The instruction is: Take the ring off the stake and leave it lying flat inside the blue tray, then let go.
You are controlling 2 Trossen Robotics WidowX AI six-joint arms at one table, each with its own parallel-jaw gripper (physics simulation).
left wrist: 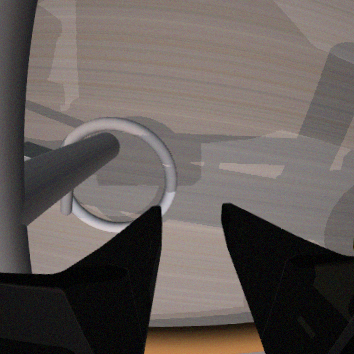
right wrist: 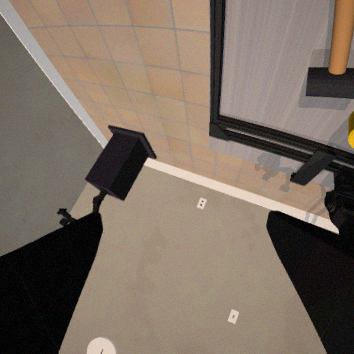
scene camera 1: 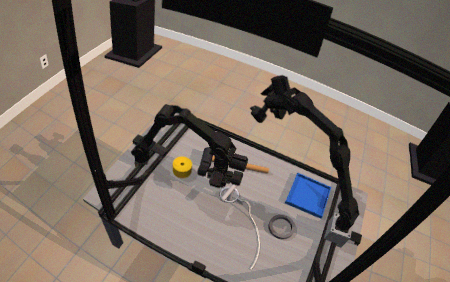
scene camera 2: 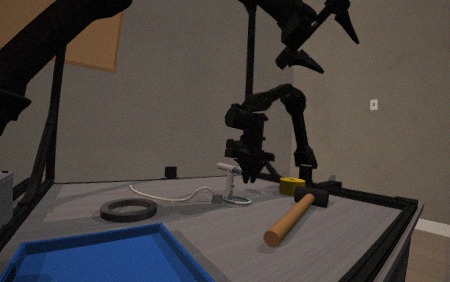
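Seen in the pictures: left gripper, fingertip midpoint: (left wrist: 191,212) (scene camera 2: 248,183); right gripper, fingertip midpoint: (right wrist: 186,220) (scene camera 1: 255,101) (scene camera 2: 339,59); left arm's base at its link origin: (right wrist: 345,177) (scene camera 1: 141,159) (scene camera 2: 305,180); right arm's base at its link origin: (scene camera 1: 342,225).
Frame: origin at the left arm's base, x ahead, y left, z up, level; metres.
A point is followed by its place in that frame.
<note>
A thin white ring (scene camera 1: 229,202) @(z -0.009, x 0.409, y -0.229 m) (scene camera 2: 241,204) @(z -0.012, x 0.447, y -0.157 m) (left wrist: 171,175) @(z -0.011, x 0.373, y -0.173 m) is around the foot of a white stake (scene camera 1: 229,192) @(z 0.084, x 0.395, y -0.238 m) (scene camera 2: 230,185) @(z 0.028, x 0.418, y -0.203 m) (left wrist: 75,167) @(z 0.040, x 0.400, y -0.207 m), which has a crossbar on top. Whether the ring is loose from it cannot be told. My left gripper (scene camera 1: 226,180) @(z 0.031, x 0.363, y -0.164 m) (scene camera 2: 249,179) @(z 0.031, x 0.363, y -0.164 m) (left wrist: 191,212) @(z 0.031, x 0.363, y -0.164 m) is partly open and empty, pointing down beside the stake; in the left wrist view one fingertip overlaps the ring's edge. The blue tray (scene camera 1: 307,195) @(z -0.014, x 0.795, y -0.195 m) (scene camera 2: 100,260) @(z -0.014, x 0.783, y -0.235 m) holds no ring. My right gripper (scene camera 1: 260,102) @(z 0.336, x 0.501, y 0.059 m) (scene camera 2: 340,57) @(z 0.336, x 0.501, y 0.059 m) (right wrist: 186,220) @(z 0.336, x 0.501, y 0.059 m) is wide open and empty, raised high, away from the stake.
A white cable (scene camera 1: 258,235) @(z -0.015, x 0.520, y -0.397 m) (scene camera 2: 165,198) @(z -0.016, x 0.517, y -0.353 m) runs from beside the stake. A thick dark grey ring (scene camera 1: 270,226) @(z -0.004, x 0.576, y -0.361 m) (scene camera 2: 129,218) @(z -0.012, x 0.671, y -0.314 m) lies flat near the tray. A hammer (scene camera 1: 258,169) @(z 0.003, x 0.564, y -0.048 m) (scene camera 2: 292,220) @(z 0.005, x 0.545, y -0.021 m) (left wrist: 200,340) @(z 0.009, x 0.409, y -0.014 m) (right wrist: 342,40) @(z 0.016, x 0.398, y 0.001 m) and a yellow cylinder (scene camera 1: 182,171) @(z 0.027, x 0.200, y -0.088 m) (scene camera 2: 291,187) @(z 0.010, x 0.244, y -0.045 m) are on the table.
</note>
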